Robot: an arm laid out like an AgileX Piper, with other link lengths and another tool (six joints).
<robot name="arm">
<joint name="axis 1" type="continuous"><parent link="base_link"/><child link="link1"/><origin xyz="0 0 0.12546" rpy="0 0 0"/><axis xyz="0 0 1"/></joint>
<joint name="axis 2" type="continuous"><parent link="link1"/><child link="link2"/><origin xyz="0 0 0" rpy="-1.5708 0 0"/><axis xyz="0 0 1"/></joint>
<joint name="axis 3" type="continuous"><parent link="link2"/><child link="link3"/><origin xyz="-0.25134 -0.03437 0" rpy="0 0 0"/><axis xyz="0 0 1"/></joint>
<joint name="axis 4" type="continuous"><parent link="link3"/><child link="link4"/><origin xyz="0.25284 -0.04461 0" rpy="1.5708 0 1.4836"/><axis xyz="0 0 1"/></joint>
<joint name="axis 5" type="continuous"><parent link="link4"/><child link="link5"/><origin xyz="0 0 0" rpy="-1.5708 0 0"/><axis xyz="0 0 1"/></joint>
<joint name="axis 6" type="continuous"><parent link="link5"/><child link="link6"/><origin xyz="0 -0.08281 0" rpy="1.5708 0 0"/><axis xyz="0 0 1"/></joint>
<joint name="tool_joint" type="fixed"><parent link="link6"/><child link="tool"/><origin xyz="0.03 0 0.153" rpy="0 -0.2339 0.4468"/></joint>
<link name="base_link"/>
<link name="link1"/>
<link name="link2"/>
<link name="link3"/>
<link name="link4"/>
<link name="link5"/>
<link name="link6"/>
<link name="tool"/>
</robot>
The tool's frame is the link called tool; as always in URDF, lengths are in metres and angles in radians. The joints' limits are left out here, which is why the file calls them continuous.
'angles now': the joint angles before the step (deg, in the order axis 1, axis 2, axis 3, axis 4, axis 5, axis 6). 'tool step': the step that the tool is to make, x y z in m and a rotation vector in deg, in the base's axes. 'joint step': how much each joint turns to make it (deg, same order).
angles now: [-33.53 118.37 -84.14 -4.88 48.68 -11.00]
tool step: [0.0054 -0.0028 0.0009 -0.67 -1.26 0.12]
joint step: [0.00 0.00 -0.09 0.11 -1.34 -0.07]
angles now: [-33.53 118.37 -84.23 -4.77 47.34 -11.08]
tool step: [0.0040 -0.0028 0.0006 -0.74 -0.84 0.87]
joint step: [0.01 0.00 0.00 0.00 -1.17 -0.80]
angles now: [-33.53 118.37 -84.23 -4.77 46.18 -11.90]
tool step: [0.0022 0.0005 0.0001 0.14 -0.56 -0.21]
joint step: [0.00 0.01 -0.02 0.47 -0.38 0.01]
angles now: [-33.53 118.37 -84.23 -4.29 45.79 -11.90]
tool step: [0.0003 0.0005 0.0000 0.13 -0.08 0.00]
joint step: [-0.01 -0.01 0.00 0.21 0.01 -0.11]
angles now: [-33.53 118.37 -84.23 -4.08 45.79 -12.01]
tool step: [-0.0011 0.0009 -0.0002 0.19 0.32 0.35]
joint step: [0.00 0.00 0.00 0.12 0.35 -0.44]
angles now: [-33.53 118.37 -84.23 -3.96 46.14 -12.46]
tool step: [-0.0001 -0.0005 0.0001 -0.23 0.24 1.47]
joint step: [0.00 -0.01 0.00 0.08 0.00 -1.56]
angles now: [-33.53 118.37 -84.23 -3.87 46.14 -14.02]
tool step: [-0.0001 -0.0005 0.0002 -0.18 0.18 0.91]
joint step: [0.01 0.00 -0.04 -0.01 0.04 -0.93]
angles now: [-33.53 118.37 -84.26 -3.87 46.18 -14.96]
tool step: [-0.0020 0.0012 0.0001 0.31 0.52 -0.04]
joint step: [0.01 -0.01 -0.09 -0.01 0.71 0.01]
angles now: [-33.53 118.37 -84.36 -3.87 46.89 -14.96]
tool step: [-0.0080 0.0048 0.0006 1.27 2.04 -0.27]
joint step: [0.00 -0.01 -0.37 0.00 2.80 0.10]
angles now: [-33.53 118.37 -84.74 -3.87 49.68 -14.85]
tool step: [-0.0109 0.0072 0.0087 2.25 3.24 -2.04]
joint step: [0.00 0.01 -2.31 0.00 6.35 1.69]
